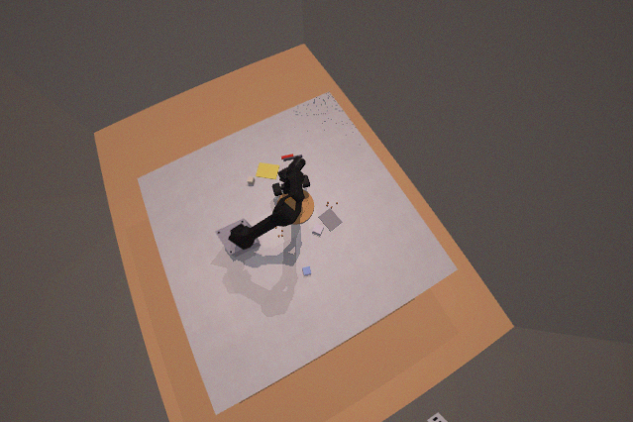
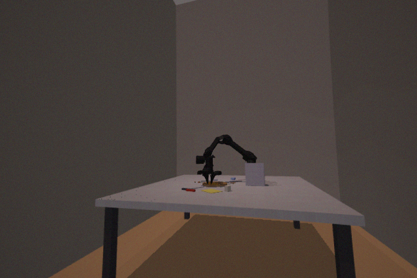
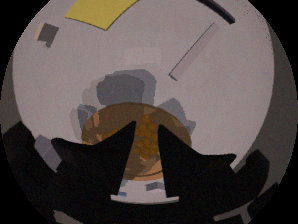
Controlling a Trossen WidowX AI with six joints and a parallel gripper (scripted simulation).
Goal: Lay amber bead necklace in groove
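Right now my gripper tip is 7 cm to the left of the round bead board, 3 cm past it and 1 cm above it. The rest, counted from my gripper tip: thin grey bar: 10 cm to the left, 7 cm ahead, 1 cm below; then yellow pad: 20 cm to the left, 6 cm behind, 1 cm below; then red-handled tool: 20 cm to the left, 10 cm ahead, 1 cm below.
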